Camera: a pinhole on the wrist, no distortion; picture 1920 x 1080 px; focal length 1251.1 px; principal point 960.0 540.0 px. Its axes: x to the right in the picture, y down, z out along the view. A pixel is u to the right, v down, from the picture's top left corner.
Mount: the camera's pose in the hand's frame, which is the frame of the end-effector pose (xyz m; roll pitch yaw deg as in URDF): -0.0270 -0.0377 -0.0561 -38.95 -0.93 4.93
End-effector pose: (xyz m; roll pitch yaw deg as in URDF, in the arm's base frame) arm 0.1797 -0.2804 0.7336 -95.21 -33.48 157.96
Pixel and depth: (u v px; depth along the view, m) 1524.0 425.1 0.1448
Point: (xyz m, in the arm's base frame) 0.1066 -0.3169 0.7047
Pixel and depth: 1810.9 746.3 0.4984
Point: -0.3254 -0.3465 0.5578
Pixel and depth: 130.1 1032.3 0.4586
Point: 0.2174 -0.4558 0.2138
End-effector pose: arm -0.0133 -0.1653 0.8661 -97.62 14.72 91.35
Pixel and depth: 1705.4 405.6 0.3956
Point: -0.2695 -0.0526 0.5944
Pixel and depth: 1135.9 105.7 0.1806
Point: -0.1320 -0.1894 0.8252
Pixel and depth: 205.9 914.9 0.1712
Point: -0.0388 -0.3320 0.8011
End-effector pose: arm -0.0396 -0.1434 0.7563 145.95 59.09 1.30
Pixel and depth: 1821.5 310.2 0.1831
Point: -0.0399 -0.2557 0.6516
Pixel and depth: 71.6 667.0 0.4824
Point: -0.3080 -0.5336 1.0602
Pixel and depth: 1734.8 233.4 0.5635
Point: -0.1029 -0.6074 0.3730
